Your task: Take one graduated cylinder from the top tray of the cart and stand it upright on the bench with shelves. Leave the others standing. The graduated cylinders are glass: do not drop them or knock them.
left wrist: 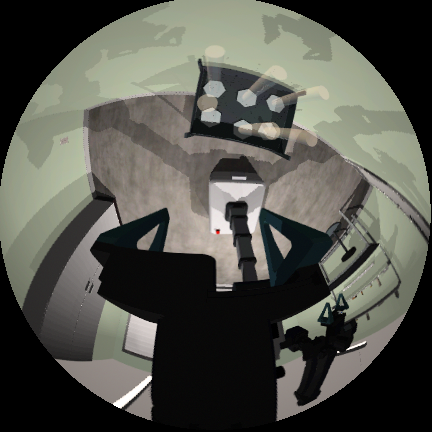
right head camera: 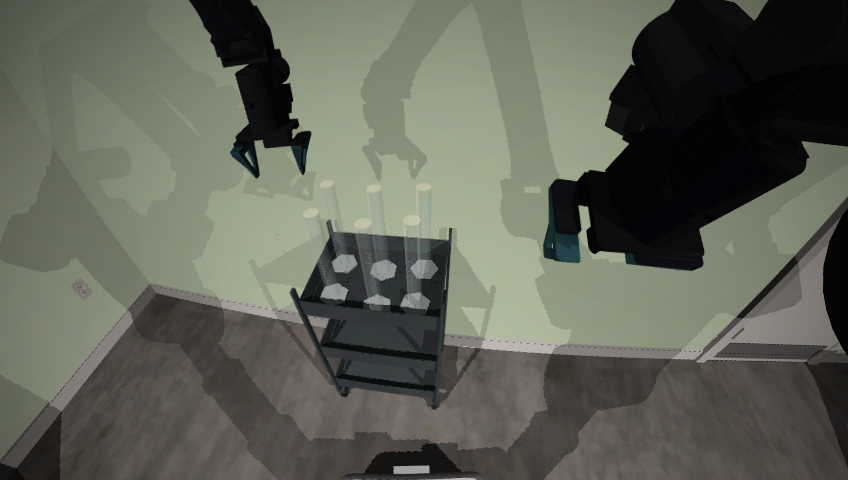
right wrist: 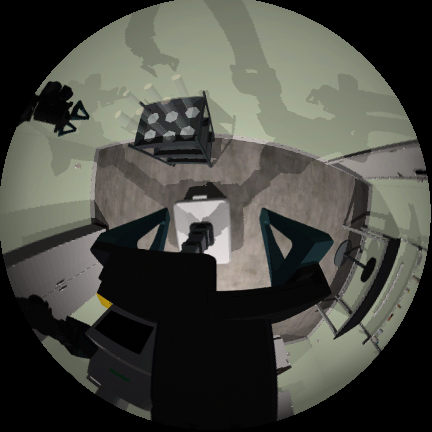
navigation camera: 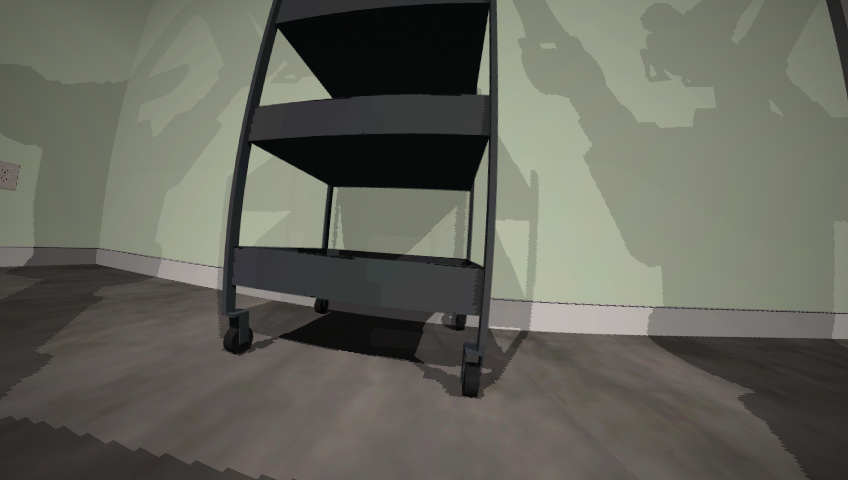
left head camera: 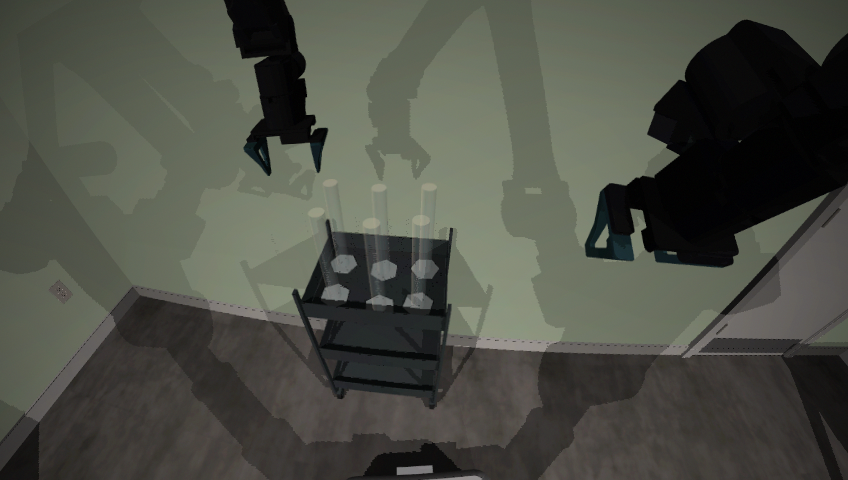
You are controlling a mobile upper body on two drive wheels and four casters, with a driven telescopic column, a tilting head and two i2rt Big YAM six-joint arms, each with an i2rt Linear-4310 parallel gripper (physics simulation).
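Places are measured from the left arm's base along level axes (x right, y down, z ahead), in centimetres.
Pixels of known places: left gripper, fingertip midpoint: [left wrist: 213, 212] [right head camera: 280, 175] [right wrist: 81, 123] [left head camera: 293, 172]; right gripper, fingertip midpoint: [left wrist: 334, 297] [right head camera: 587, 254] [right wrist: 214, 212] [left head camera: 622, 253]; right arm's base, link origin: [left wrist: 298, 340].
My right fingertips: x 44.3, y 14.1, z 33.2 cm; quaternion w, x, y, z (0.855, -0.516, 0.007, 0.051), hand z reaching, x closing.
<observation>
Ahead of a thing's pixels: the offset from my right fingertips to its middle. "spot": to the spot under its first point.
Several clear graduated cylinders with pale hexagonal bases stand upright in two rows on the dark cart @[spot: dx -31.9, dy +53.9, dz +34.7 cm] [left head camera: 374, 310] [right head camera: 368, 310]; one is the back left cylinder @[spot: dx -43.5, dy +33.9, dz +58.3 cm] [left head camera: 334, 205] [right head camera: 330, 205]. My left gripper [left head camera: 293, 172] [right head camera: 280, 174] [left wrist: 213, 212] is open and empty, pointing down; in the head views it appears above and left of the cylinder tops, apart from them. My right gripper [left head camera: 643, 259] [right head camera: 602, 260] [right wrist: 214, 212] is open and empty, well right of the cart. The bench with shelves [left wrist: 355, 266] [right wrist: 371, 295] shows at the right edge of the wrist views, partly cut off.
The cart stands near the green wall, close in front of my base [left wrist: 227, 192] [right wrist: 220, 212]. A stool [left wrist: 348, 254] [right wrist: 368, 269] stands by the bench. A grey cabinet [left wrist: 75, 280] is at the left of the left wrist view. A door [left head camera: 767, 297] is at the right.
</observation>
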